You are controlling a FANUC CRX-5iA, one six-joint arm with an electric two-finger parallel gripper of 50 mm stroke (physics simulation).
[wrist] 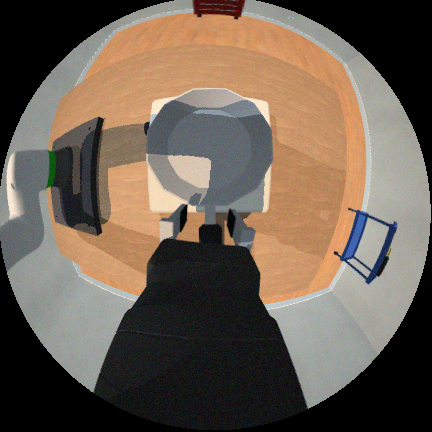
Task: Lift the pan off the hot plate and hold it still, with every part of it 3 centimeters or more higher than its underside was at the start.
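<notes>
The grey round pan (pixel 210 140) sits on the cream square hot plate (pixel 156 200) in the middle of the wrist view. The pan's handle, a grey neck with a black grip, points toward the bottom of the view. My gripper (pixel 207 214) is open, with one black-padded finger on each side of the handle's neck and a gap on both sides. The black grip shows between the fingers and the gripper's body, which hides the rest of the handle. The height of the fingertips relative to the handle is hard to tell.
A wooden table (pixel 305 130) lies under the hot plate. The robot's dark base plate (pixel 96 175) and pale arm (pixel 30 170) are at the left. A blue cart frame (pixel 354 236) stands at the right, and a dark red object (pixel 219 7) at the top.
</notes>
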